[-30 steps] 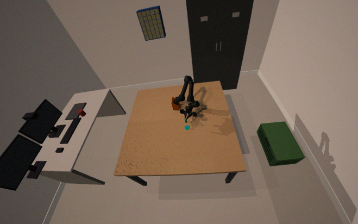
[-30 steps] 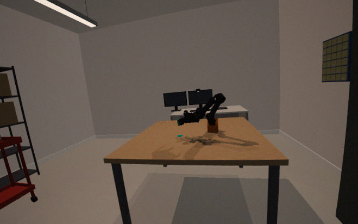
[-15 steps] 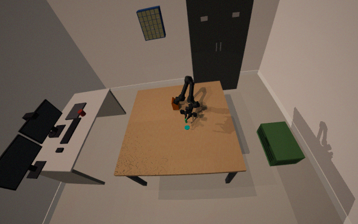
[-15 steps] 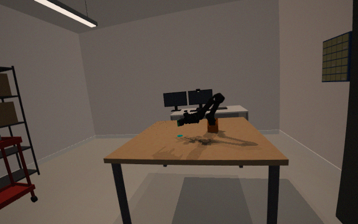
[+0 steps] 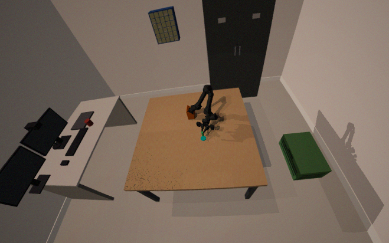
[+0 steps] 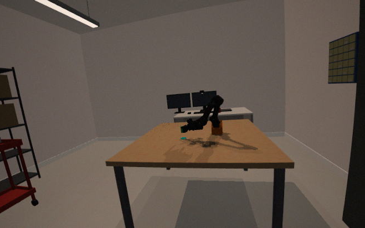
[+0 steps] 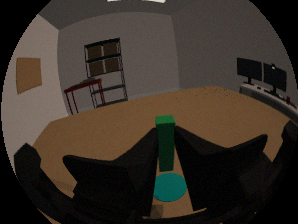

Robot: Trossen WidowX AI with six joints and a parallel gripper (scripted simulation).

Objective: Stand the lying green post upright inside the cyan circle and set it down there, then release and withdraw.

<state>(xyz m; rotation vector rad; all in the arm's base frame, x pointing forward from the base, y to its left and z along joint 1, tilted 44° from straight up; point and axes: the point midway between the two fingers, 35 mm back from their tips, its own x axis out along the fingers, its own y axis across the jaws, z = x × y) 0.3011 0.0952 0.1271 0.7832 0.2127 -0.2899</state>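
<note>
The cyan circle lies 11 cm below my gripper tip and 1 cm behind it. From my gripper tip the other things lie so: green post (2 cm below).
</note>
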